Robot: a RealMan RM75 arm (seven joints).
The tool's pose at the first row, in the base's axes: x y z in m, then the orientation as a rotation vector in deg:
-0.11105 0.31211 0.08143 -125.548 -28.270 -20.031
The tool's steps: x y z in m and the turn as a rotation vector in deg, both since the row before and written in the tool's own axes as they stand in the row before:
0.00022 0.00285 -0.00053 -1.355 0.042 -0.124
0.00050 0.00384 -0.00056 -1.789 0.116 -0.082
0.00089 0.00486 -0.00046 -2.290 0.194 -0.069
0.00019 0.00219 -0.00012 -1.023 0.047 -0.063
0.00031 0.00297 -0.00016 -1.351 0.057 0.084
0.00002 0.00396 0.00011 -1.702 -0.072 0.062
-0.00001 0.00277 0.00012 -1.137 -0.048 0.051
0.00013 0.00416 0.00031 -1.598 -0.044 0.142
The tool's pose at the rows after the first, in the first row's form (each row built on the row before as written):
-0.10958 0.31012 0.07990 -126.824 -28.281 -20.574
-0.10742 0.30755 0.07790 -128.504 -28.165 -21.319
-0.10445 0.30444 0.07543 -130.645 -27.942 -22.312
-0.10330 0.30299 0.07423 -131.607 -27.896 -22.730
-0.10170 0.30101 0.07267 -132.904 -27.639 -23.197
-0.09988 0.29844 0.07026 -134.575 -27.429 -23.645
-0.09864 0.29661 0.06859 -135.692 -27.273 -23.941
-0.09664 0.29392 0.06611 -137.264 -26.952 -24.353

